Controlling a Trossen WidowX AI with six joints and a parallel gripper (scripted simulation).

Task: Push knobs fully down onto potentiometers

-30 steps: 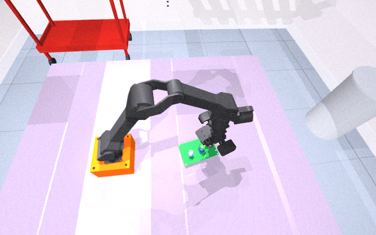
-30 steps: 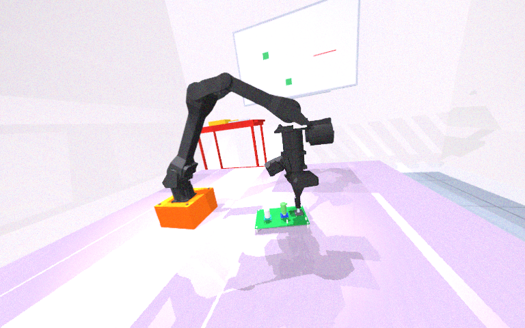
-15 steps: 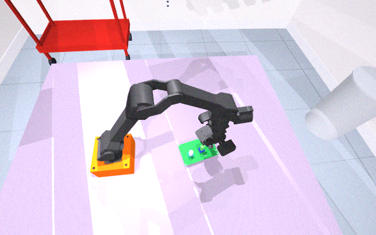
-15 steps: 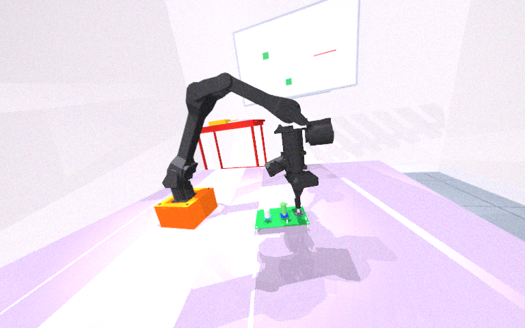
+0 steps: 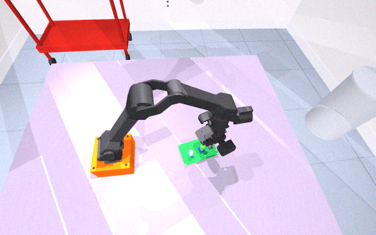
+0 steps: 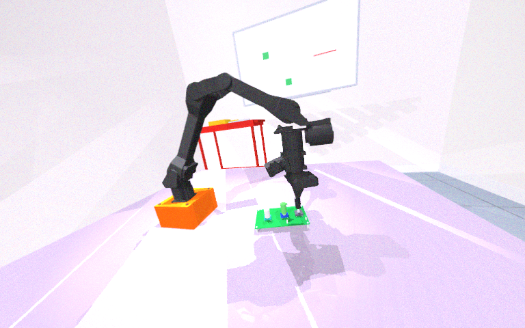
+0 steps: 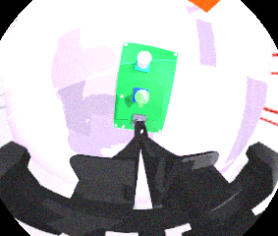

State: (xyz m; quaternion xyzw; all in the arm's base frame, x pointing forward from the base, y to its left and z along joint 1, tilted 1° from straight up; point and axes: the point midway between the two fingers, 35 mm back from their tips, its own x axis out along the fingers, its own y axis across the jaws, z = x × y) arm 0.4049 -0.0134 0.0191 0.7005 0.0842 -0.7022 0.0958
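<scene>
Now: gripper tip 1 cm above the black knob. Also, from my gripper tip: light green knob: 4 cm behind, 1 cm to the right, 3 cm below.
</scene>
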